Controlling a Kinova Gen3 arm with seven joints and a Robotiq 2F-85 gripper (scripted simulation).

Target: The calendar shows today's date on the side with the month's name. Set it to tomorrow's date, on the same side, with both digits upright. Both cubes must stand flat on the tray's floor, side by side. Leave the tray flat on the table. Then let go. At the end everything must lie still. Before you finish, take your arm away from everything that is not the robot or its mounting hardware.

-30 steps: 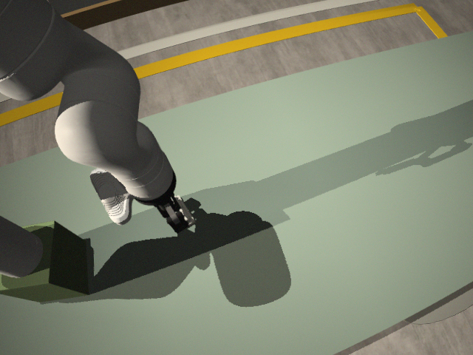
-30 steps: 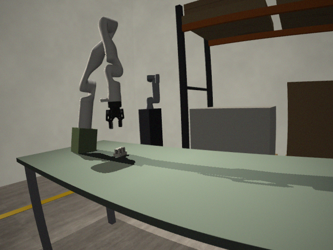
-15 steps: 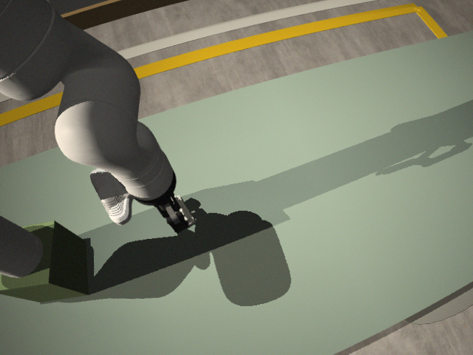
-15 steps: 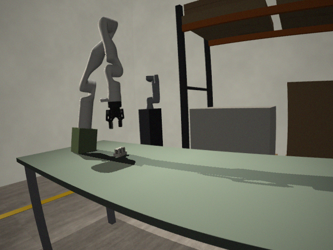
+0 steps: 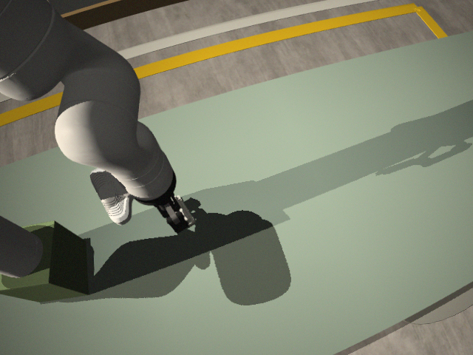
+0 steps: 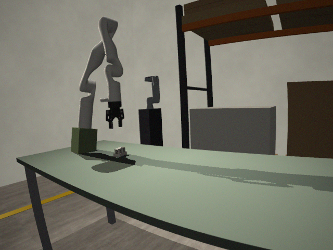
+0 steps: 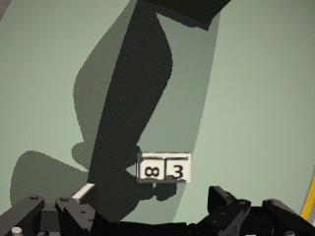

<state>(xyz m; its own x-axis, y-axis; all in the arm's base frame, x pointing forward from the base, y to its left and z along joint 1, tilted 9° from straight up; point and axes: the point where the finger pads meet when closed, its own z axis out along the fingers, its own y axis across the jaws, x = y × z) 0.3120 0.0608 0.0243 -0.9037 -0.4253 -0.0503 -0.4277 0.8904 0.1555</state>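
My hand is 140 mm above the white cube. Round my hand: white tray (160 mm below, 20 mm to the left).
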